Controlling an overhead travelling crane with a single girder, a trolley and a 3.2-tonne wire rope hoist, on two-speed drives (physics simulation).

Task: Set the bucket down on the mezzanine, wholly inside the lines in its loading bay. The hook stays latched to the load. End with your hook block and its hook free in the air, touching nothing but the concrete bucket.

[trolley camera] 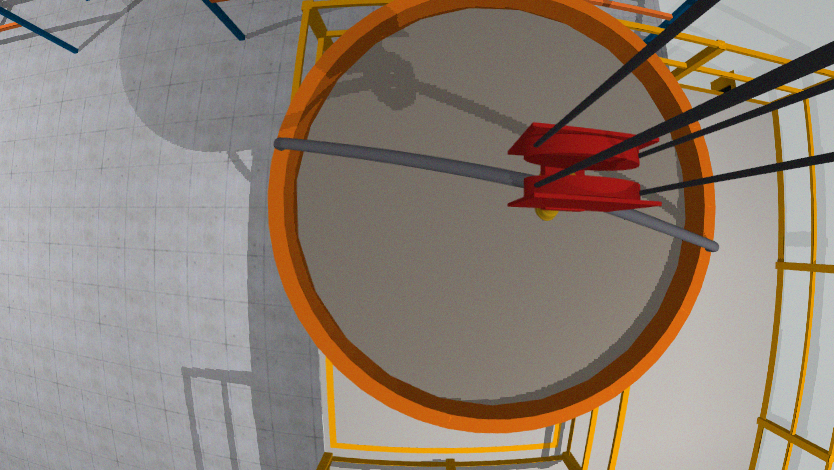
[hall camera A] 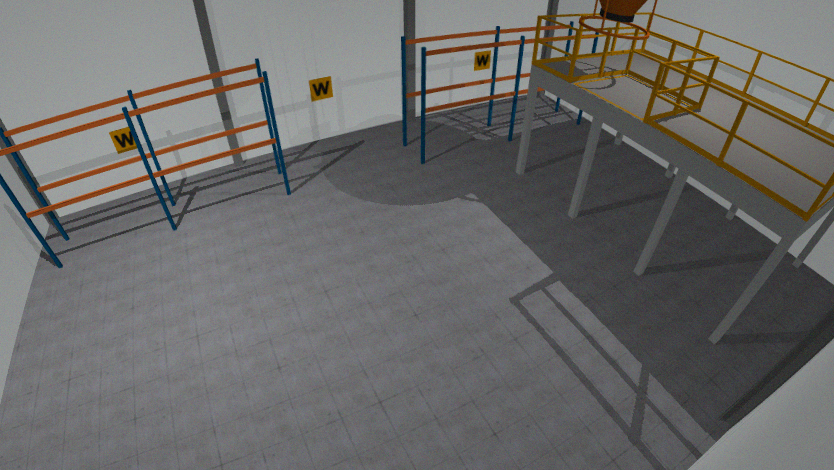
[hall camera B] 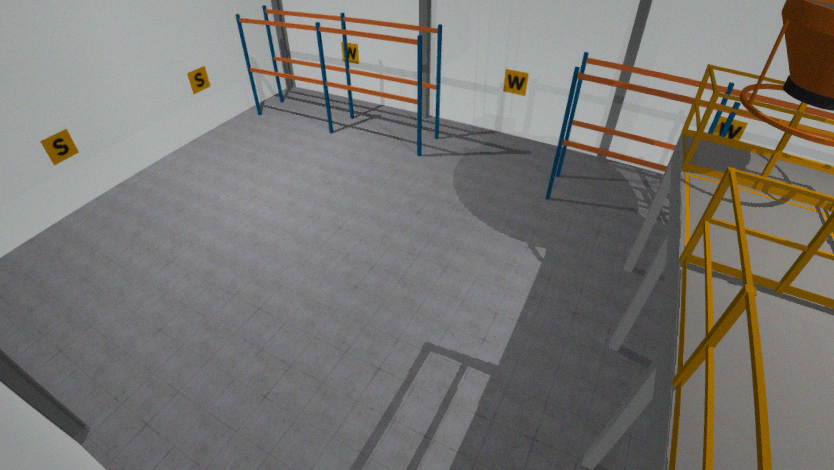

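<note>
The orange concrete bucket point(hall camera A: 623, 8) point(hall camera B: 810, 52) point(trolley camera: 466, 291) hangs in the air over the far end of the mezzanine point(hall camera A: 653, 131) point(trolley camera: 717, 350), its bottom ring above the deck and its shadow on the deck. In the trolley camera the grey bail crosses the bucket, and the red hook block point(trolley camera: 583, 189) stands over it on slanting ropes. My yellow hook point(trolley camera: 546, 214) shows partly under the block, at the bail; the block hides the latch. The yellow bay lines point(trolley camera: 443, 448) show below the bucket's rim in that view; the bucket hides the rest of them there.
Yellow railings point(hall camera A: 734, 134) point(hall camera B: 749, 233) point(trolley camera: 780, 233) edge the mezzanine, and a railing point(trolley camera: 496, 464) runs close beside the bay line. A yellow frame point(hall camera A: 688, 58) rises beside the bay. Blue and orange racks point(hall camera A: 423, 105) point(hall camera B: 419, 96) stand along the W wall.
</note>
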